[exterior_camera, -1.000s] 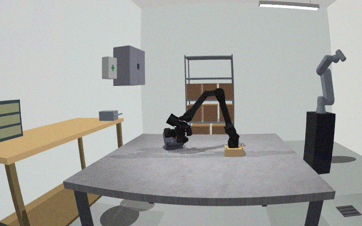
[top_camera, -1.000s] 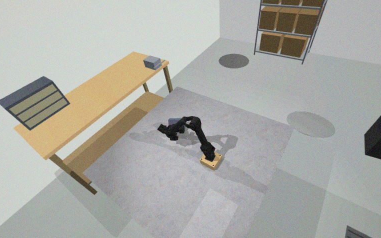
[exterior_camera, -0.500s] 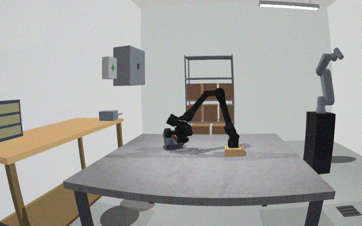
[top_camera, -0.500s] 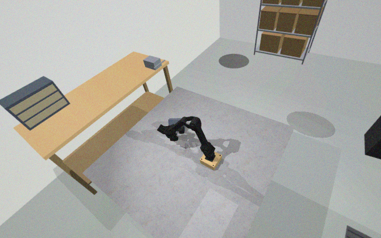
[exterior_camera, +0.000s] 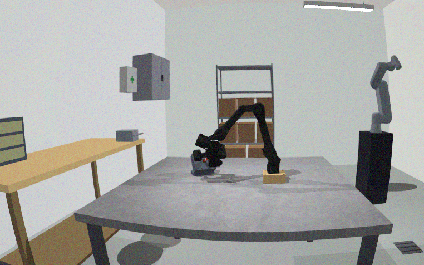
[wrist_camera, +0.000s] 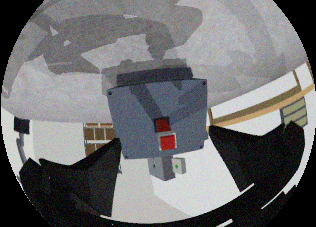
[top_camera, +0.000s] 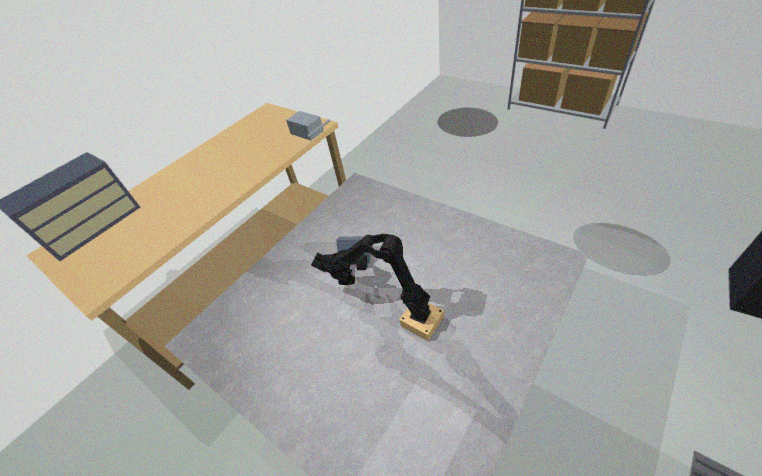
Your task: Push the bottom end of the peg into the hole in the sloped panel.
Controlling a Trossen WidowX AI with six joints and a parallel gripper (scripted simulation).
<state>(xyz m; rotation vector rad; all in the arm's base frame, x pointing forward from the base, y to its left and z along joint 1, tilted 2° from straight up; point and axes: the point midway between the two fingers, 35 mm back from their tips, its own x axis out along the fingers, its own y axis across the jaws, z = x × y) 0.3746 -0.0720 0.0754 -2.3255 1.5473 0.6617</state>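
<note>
Now: gripper tip 1 cm to the left of the red peg. The rest, counted from my gripper tip: sloped panel 3 cm ahead, 6 cm to the right, 3 cm below.
</note>
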